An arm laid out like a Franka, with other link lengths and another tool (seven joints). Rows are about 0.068 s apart.
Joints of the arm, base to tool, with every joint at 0 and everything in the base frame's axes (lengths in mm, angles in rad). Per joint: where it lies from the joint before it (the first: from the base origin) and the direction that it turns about. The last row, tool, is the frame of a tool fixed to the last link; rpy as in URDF.
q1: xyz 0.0 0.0 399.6 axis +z
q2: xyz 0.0 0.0 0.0 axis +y
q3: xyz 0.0 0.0 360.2 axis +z
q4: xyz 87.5 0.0 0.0 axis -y
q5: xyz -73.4 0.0 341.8 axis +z
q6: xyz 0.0 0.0 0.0 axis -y
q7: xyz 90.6 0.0 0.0 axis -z
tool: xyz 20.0 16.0 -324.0 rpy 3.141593 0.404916 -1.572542
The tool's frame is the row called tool.
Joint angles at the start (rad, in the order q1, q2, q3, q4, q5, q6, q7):
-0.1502, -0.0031, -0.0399, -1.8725, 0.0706, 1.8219, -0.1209
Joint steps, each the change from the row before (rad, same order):
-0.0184, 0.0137, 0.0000, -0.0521, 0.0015, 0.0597, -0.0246
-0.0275, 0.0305, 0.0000, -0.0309, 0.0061, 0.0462, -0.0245
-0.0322, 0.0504, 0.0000, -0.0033, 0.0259, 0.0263, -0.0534
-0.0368, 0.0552, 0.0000, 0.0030, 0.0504, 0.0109, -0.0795
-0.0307, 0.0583, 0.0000, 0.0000, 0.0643, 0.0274, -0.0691
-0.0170, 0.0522, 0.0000, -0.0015, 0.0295, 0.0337, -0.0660
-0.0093, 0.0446, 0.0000, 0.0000, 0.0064, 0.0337, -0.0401
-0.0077, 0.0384, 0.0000, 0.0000, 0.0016, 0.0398, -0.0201
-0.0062, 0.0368, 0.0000, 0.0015, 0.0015, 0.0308, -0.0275
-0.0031, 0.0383, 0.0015, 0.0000, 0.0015, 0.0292, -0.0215
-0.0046, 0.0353, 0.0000, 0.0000, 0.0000, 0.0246, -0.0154
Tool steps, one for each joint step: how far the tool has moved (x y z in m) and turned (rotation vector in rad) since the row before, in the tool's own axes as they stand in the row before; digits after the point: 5 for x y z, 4 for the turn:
0.01992, -0.00047, 0.01738, -0.0047, -0.0011, 0.0006
0.02358, -0.00211, 0.01610, -0.0076, -0.0067, 0.0133
0.02111, -0.00503, 0.01688, -0.0209, -0.0274, 0.0009
0.01768, -0.00268, 0.01857, -0.0287, -0.0542, -0.0071
0.01558, -0.00790, 0.02010, -0.0059, -0.0623, -0.0015
0.01826, -0.00625, 0.01732, -0.0150, -0.0267, -0.0218
0.01872, -0.00470, 0.01361, -0.0132, -0.0040, -0.0145
0.01834, -0.00599, 0.01002, 0.0006, 0.0048, -0.0042
0.01608, -0.00345, 0.01092, -0.0085, 0.0020, -0.0109
0.01455, -0.00204, 0.01429, -0.0125, 0.0001, -0.0069
0.01483, -0.00008, 0.01265, -0.0109, 0.0001, 0.0005

